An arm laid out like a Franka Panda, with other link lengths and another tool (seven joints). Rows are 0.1 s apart.
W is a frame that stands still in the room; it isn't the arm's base.
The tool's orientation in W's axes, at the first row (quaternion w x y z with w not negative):
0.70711 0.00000 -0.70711 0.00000
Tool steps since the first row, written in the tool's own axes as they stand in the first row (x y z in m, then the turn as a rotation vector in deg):
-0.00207 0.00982 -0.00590 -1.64 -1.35 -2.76
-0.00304 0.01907 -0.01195 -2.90 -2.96 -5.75
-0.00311 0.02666 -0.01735 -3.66 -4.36 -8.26
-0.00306 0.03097 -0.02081 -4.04 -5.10 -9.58
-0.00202 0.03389 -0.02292 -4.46 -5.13 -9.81
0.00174 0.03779 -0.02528 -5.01 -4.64 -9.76
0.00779 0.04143 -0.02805 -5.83 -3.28 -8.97
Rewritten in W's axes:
0.00590 0.00982 -0.00207 2.76 -1.35 -1.64
0.01195 0.01907 -0.00304 5.75 -2.96 -2.90
0.01735 0.02666 -0.00311 8.26 -4.36 -3.66
0.02081 0.03097 -0.00306 9.58 -5.10 -4.04
0.02292 0.03389 -0.00202 9.81 -5.13 -4.46
0.02528 0.03779 0.00174 9.76 -4.64 -5.01
0.02805 0.04143 0.00779 8.97 -3.28 -5.83

